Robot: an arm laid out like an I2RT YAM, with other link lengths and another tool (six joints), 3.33 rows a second.
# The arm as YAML. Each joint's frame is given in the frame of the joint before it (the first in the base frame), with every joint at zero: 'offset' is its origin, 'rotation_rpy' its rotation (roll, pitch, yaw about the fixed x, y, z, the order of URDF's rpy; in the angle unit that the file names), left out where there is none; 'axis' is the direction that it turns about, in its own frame. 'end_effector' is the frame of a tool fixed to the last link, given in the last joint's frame.
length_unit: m
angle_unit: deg
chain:
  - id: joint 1
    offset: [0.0, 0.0, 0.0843]
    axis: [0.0, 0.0, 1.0]
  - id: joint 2
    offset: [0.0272, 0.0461, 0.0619]
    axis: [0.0, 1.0, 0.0]
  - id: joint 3
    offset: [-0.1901, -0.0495, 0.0]
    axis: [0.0, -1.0, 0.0]
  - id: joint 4
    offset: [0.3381, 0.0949, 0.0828]
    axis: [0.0, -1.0, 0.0]
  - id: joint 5
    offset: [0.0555, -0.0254, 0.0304]
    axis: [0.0, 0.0, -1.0]
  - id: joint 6
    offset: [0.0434, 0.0, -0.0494]
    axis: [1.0, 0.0, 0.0]
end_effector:
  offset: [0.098, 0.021, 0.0]
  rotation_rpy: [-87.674, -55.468, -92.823]
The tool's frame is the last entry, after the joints.
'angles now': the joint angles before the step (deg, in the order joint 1, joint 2, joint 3, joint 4, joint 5, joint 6). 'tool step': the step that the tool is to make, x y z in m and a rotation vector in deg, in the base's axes. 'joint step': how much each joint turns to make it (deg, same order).
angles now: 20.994 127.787 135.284 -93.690 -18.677 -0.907
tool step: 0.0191 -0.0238 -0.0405 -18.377 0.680 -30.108
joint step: 2.205 0.046 -4.648 2.224 18.710 31.777
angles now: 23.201 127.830 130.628 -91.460 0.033 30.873
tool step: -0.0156 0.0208 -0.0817 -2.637 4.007 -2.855
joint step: 3.409 0.015 -13.773 9.001 0.590 6.272
